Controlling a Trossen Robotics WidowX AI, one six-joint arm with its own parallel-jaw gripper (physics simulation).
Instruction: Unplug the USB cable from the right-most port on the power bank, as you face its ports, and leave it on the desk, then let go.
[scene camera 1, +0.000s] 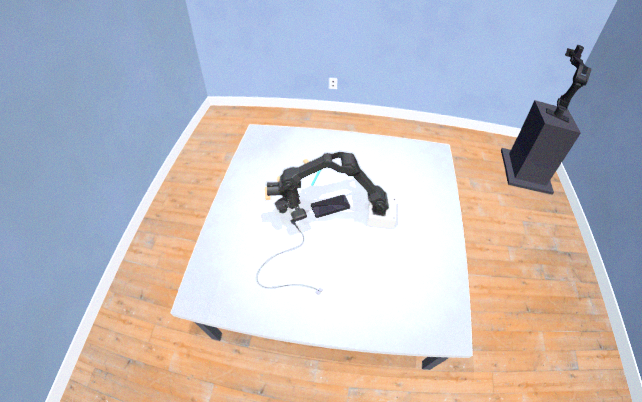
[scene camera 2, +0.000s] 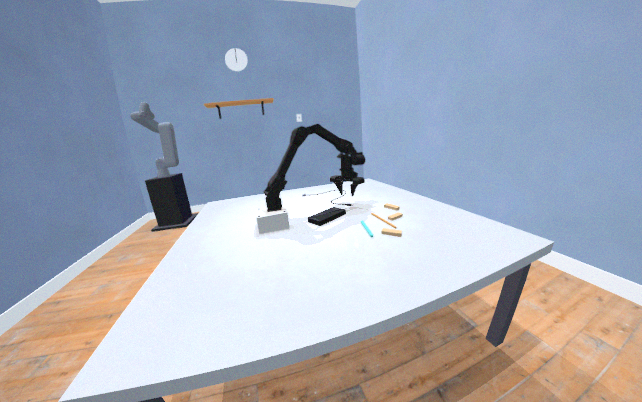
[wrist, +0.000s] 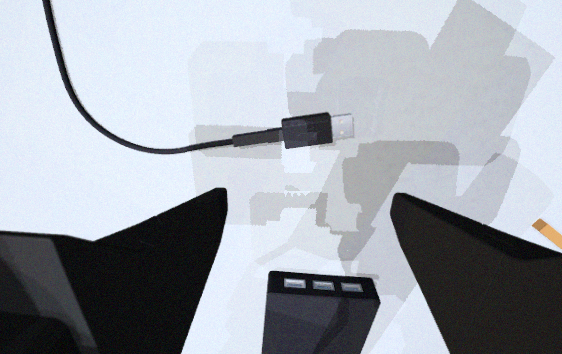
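Where they show: gripper, fingertip midpoint: (scene camera 2: 347, 195) (wrist: 310, 201); arm's base, origin of the base link: (scene camera 1: 379, 210) (scene camera 2: 274, 209).
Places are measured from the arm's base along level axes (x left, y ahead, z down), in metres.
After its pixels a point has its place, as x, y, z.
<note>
The black USB plug (wrist: 307, 130) {0.113, 0.394, 0.064} lies on the desk in the wrist view, its metal end pointing right, clear of the power bank. Its cable (wrist: 165, 151) {0.170, 0.331, 0.069} (scene camera 1: 258, 272) {0.413, 0.466, 0.070} curves away across the desk. The dark power bank (wrist: 315, 322) {0.017, 0.291, 0.050} (scene camera 1: 330, 206) {-0.008, 0.237, 0.051} (scene camera 2: 327, 216) {-0.049, 0.233, 0.054} lies flat; its three ports show empty in the wrist view. My gripper (wrist: 310, 201) {0.105, 0.381, 0.013} (scene camera 2: 347, 194) {0.105, 0.381, 0.013} is open and empty, raised above the desk between the plug and the power bank as the wrist view shows it. In scene camera 1 the arm hides part of the gripper and the plug is hard to make out.
Wooden blocks (scene camera 2: 391, 232) {-0.293, 0.420, 0.060} (scene camera 2: 395, 216) {-0.159, 0.516, 0.060} (scene camera 2: 391, 206) {-0.036, 0.567, 0.059}, an orange stick (scene camera 2: 384, 220) {-0.169, 0.457, 0.065} and a cyan stick (scene camera 2: 366, 228) {-0.212, 0.354, 0.066} (scene camera 1: 316, 178) {-0.188, 0.353, 0.066} lie beyond the power bank from the arm's base (scene camera 2: 273, 221) {-0.086, -0.007, 0.027} (scene camera 1: 383, 219) {0.043, -0.026, 0.008}. The cable's far end (scene camera 1: 319, 291) {0.435, 0.184, 0.068} lies on the white desk (scene camera 1: 400, 300) {0.404, -0.163, 0.072}.
</note>
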